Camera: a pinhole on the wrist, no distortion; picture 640 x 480 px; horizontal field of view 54.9 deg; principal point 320.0 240.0 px. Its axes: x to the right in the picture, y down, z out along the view. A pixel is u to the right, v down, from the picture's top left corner.
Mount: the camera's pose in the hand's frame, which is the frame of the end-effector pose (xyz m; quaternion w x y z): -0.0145 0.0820 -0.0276 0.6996 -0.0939 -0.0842 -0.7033
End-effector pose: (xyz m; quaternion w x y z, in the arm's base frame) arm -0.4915 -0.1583 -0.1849 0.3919 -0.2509 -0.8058 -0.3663
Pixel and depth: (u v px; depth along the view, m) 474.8 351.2 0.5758
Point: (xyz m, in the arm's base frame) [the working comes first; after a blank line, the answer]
In the camera's frame: 0.1447 0.1039 0.5758

-0.7406 0.3490 -0.3119
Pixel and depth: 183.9 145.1 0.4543
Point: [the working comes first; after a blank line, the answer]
In the camera's frame: -0.1004 -0.0700 0.4543

-0.4185 0.3156 -0.2975
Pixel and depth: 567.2 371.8 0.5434
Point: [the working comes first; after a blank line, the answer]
In the camera's frame: 0.2181 0.1163 0.5434

-0.7961 0.2920 -0.3280
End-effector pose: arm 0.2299 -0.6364 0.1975 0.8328 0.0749 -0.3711 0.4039
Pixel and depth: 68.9 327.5 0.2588
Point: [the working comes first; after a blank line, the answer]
In the camera's frame: -0.1055 0.0368 0.2588

-0.0500 -0.5388 0.3118
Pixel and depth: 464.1 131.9 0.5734
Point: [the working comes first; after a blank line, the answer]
In the camera's frame: 0.1341 -0.1006 0.5734

-0.1964 -0.8778 0.5090
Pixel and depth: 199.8 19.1 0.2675
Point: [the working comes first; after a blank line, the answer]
In the camera's frame: -0.0522 -0.0959 0.2675

-0.0806 -0.6628 0.2469
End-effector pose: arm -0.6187 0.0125 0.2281 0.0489 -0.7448 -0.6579 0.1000
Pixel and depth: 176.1 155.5 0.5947
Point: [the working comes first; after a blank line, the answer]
In the camera's frame: -0.1389 -0.0816 0.5947

-0.3836 -0.1513 -0.3410
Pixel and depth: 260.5 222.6 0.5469
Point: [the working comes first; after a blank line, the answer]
In the camera's frame: -0.0528 -0.0154 0.5469

-0.4636 -0.0729 -0.3020
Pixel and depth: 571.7 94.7 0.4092
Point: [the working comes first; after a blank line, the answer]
In the camera's frame: 0.1672 -0.0965 0.4092

-0.6963 -0.1193 -0.1691
